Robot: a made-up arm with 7 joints. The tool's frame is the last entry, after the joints.
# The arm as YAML. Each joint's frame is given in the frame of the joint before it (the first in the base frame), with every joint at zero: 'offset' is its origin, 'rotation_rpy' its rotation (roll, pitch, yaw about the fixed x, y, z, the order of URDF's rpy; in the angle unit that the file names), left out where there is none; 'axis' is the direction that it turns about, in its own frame. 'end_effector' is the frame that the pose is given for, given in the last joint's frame.
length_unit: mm
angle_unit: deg
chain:
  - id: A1
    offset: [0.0, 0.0, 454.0]
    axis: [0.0, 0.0, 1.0]
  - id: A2
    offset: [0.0, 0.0, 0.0]
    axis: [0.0, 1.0, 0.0]
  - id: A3
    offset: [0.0, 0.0, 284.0]
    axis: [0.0, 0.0, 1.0]
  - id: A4
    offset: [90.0, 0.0, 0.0]
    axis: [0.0, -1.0, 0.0]
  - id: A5
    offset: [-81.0, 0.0, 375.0]
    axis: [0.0, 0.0, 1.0]
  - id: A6
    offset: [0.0, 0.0, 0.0]
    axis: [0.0, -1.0, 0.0]
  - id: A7
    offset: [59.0, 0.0, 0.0]
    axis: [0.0, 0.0, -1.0]
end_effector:
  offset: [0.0, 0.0, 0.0]
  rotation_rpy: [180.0, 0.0, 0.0]
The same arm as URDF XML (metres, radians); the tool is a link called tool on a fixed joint. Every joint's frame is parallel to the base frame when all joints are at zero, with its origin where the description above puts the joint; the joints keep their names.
<robot name="arm">
<joint name="tool_joint" type="fixed"><parent link="link7"/><child link="tool"/><origin xyz="0.0000 0.0000 0.0000" rpy="3.1416 0.0000 0.0000"/></joint>
<joint name="A7" type="continuous"><parent link="link6"/><child link="link7"/><origin xyz="0.0590 0.0000 0.0000" rpy="0.0000 0.0000 0.0000"/><axis xyz="0 0 -1"/></joint>
<joint name="A6" type="continuous"><parent link="link5"/><child link="link6"/><origin xyz="0.0000 0.0000 0.0000" rpy="0.0000 0.0000 0.0000"/><axis xyz="0 -1 0"/></joint>
<joint name="A5" type="continuous"><parent link="link4"/><child link="link5"/><origin xyz="-0.0810 0.0000 0.3750" rpy="0.0000 0.0000 0.0000"/><axis xyz="0 0 1"/></joint>
<joint name="A4" type="continuous"><parent link="link3"/><child link="link4"/><origin xyz="0.0900 0.0000 0.0000" rpy="0.0000 0.0000 0.0000"/><axis xyz="0 -1 0"/></joint>
<joint name="A3" type="continuous"><parent link="link2"/><child link="link3"/><origin xyz="0.0000 0.0000 0.2840" rpy="0.0000 0.0000 0.0000"/><axis xyz="0 0 1"/></joint>
<joint name="A2" type="continuous"><parent link="link1"/><child link="link2"/><origin xyz="0.0000 0.0000 0.0000" rpy="0.0000 0.0000 0.0000"/><axis xyz="0 1 0"/></joint>
<joint name="A1" type="continuous"><parent link="base_link"/><child link="link1"/><origin xyz="0.0000 0.0000 0.4540" rpy="0.0000 0.0000 0.0000"/><axis xyz="0 0 1"/></joint>
<link name="base_link"/>
<link name="link1"/>
<link name="link2"/>
<link name="link3"/>
<link name="link4"/>
<link name="link5"/>
<link name="link6"/>
<link name="link7"/>
<link name="tool"/>
</robot>

